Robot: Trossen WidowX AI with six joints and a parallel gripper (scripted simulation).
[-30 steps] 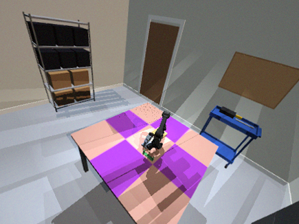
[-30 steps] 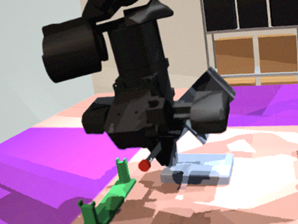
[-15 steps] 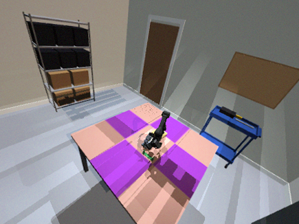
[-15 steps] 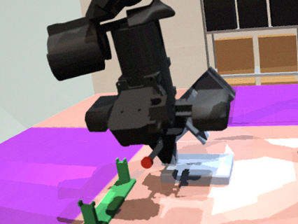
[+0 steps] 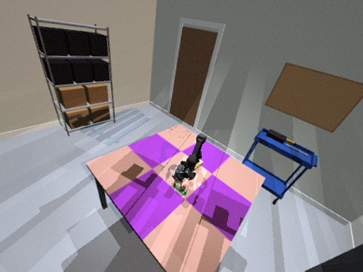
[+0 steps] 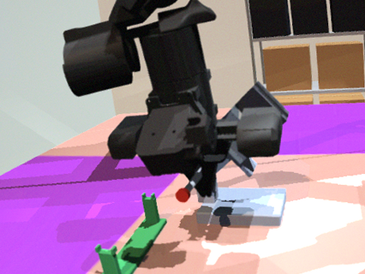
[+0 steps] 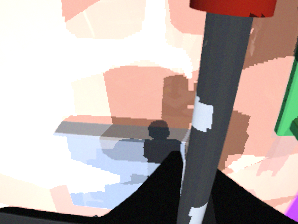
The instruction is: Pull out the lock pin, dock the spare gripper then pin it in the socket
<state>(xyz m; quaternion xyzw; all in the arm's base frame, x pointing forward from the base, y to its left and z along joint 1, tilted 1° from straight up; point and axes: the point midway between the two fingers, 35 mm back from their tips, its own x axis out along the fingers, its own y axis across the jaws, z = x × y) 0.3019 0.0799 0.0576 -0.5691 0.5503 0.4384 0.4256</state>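
My gripper tip is 1 cm past the mount and 6 cm to the left of it. From my gripper tip the other things lie so: spare gripper: 3 cm behind, 6 cm to the right, 6 cm above; green cradle: 8 cm ahead, 6 cm to the left, 3 cm below.
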